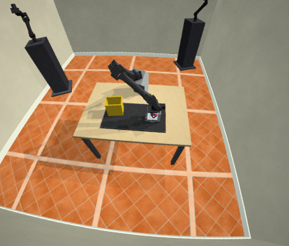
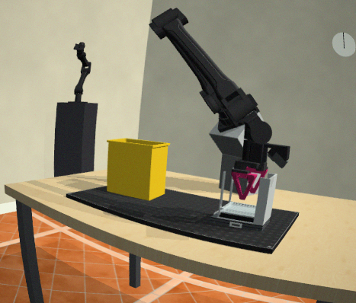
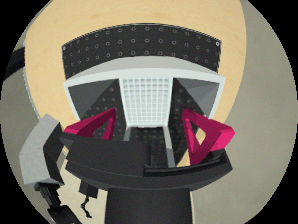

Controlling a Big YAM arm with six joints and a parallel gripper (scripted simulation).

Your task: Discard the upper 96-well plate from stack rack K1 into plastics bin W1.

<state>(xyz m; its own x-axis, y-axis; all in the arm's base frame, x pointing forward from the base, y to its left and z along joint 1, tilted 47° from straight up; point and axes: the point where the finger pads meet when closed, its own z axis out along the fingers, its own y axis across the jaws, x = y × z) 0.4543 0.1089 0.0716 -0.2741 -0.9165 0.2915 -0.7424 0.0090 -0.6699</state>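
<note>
My gripper is now 5 cm above the white 96-well plate. From my hand the other things lie so: grey back wall (2 cm ahead, 6 cm to the left, 1 cm below); dark plate (6 cm below); yellow plastics bin W1 (22 cm behind, 37 cm to the right).
</note>
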